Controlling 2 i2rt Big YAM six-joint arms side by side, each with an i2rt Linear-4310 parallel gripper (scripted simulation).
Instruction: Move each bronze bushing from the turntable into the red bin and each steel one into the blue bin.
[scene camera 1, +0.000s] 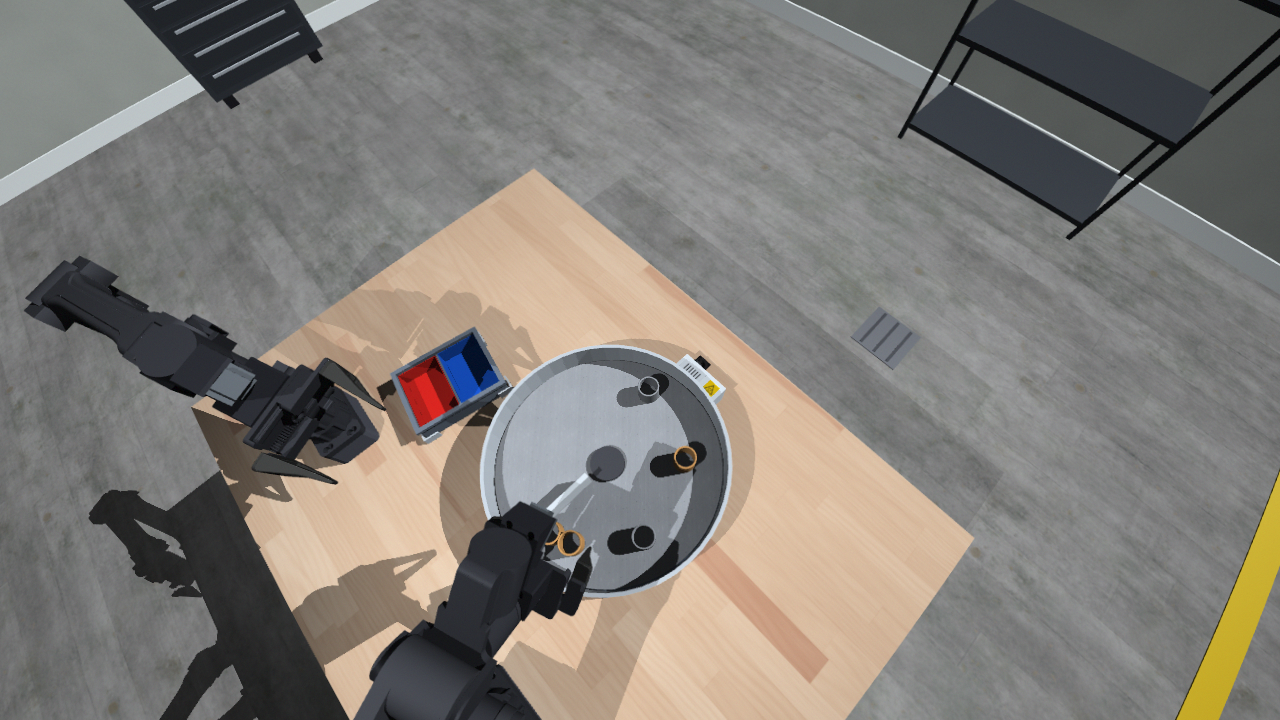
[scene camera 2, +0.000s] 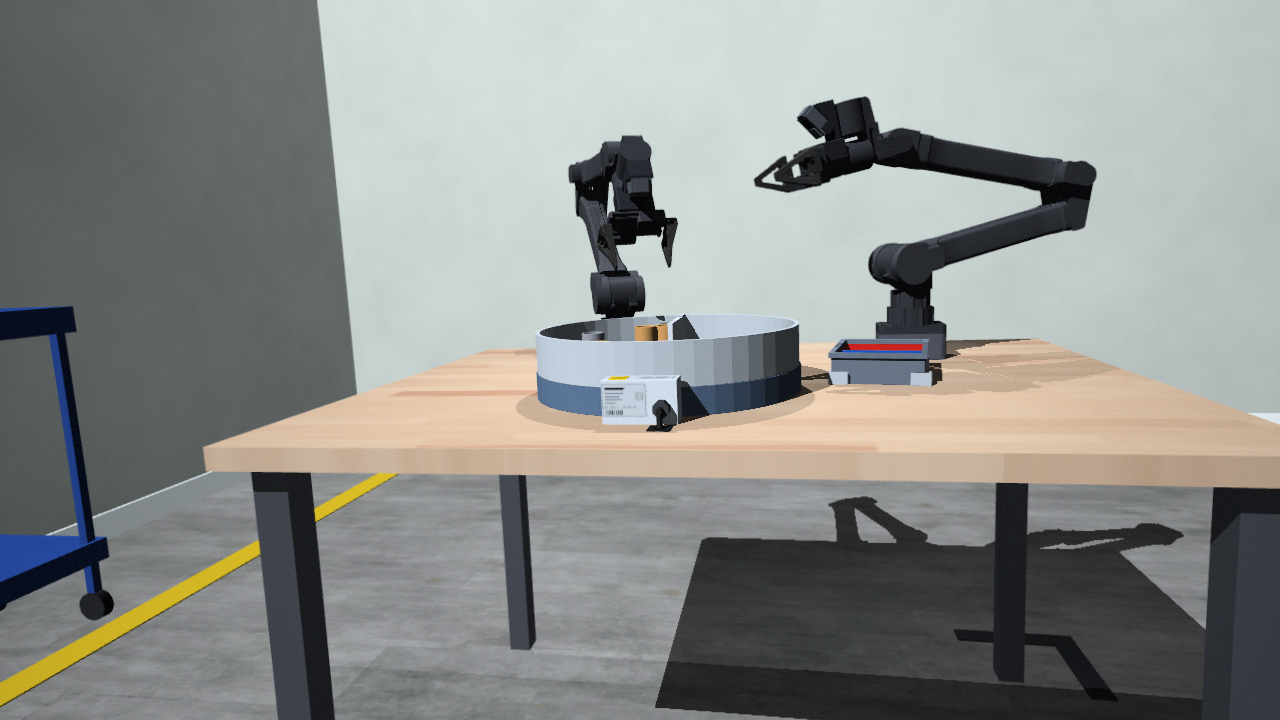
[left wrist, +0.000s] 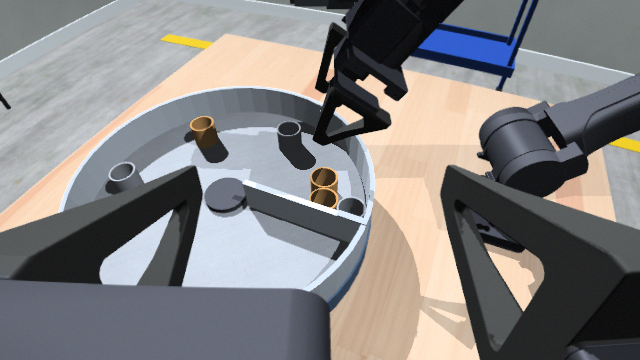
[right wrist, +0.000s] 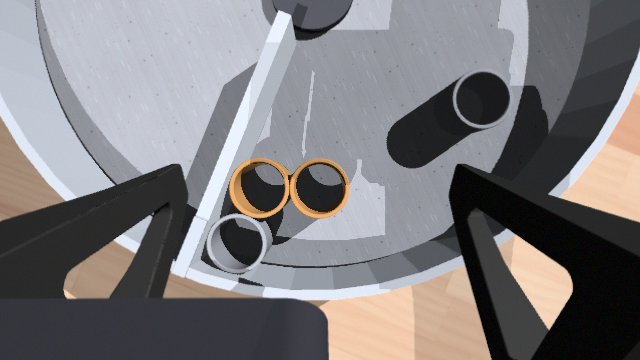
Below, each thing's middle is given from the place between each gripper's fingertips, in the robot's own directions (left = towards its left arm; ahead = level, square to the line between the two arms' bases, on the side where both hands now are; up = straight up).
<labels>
Right now the blue bin (scene camera 1: 469, 371) is 40 cm to the left of my right hand (scene camera 2: 643, 267), 19 cm below it and 2 cm ahead of it. The rest, counted from my right hand: red bin (scene camera 1: 425, 386) 40 cm to the left, 19 cm below, 7 cm behind; grey tray (scene camera 2: 863, 368) 40 cm to the left, 18 cm below, 3 cm behind.
I see my left gripper (scene camera 1: 360, 445) 32 cm above the grey tray, 19 cm to the right of it and 9 cm short of it. Also, from my left hand: red bin: 33 cm below, 19 cm to the left, 4 cm ahead; blue bin: 33 cm below, 19 cm to the left, 13 cm ahead.
</labels>
